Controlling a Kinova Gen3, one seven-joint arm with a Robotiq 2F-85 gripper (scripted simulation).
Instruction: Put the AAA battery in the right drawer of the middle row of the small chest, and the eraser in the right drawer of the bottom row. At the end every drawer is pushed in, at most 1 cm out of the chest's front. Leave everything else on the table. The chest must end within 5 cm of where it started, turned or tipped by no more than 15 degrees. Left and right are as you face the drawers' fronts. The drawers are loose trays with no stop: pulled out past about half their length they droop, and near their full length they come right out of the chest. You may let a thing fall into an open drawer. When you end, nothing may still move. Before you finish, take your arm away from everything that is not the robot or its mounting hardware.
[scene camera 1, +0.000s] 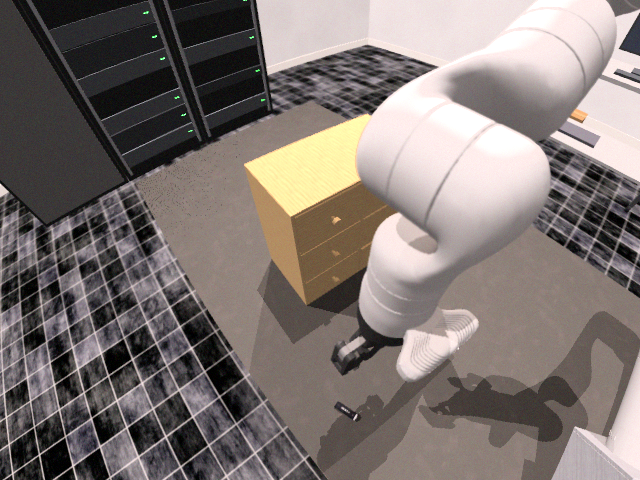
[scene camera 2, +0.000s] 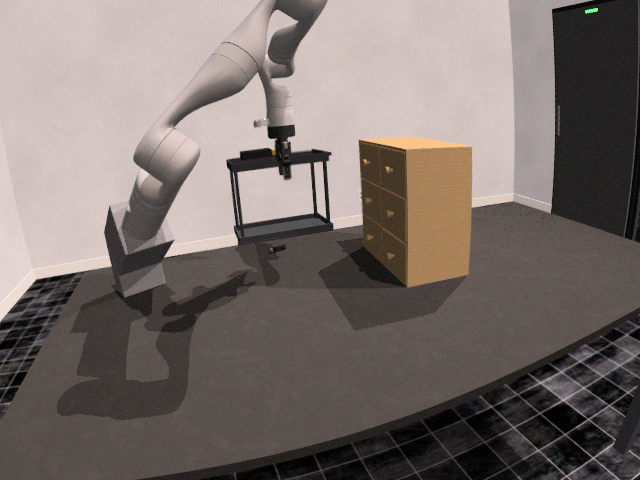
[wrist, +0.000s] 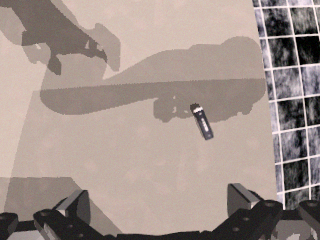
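Note:
There's a small wooden chest that I can see, and my gripper's visible to me as well. You'd also get the gripper in the wrist view and in scene camera 2.

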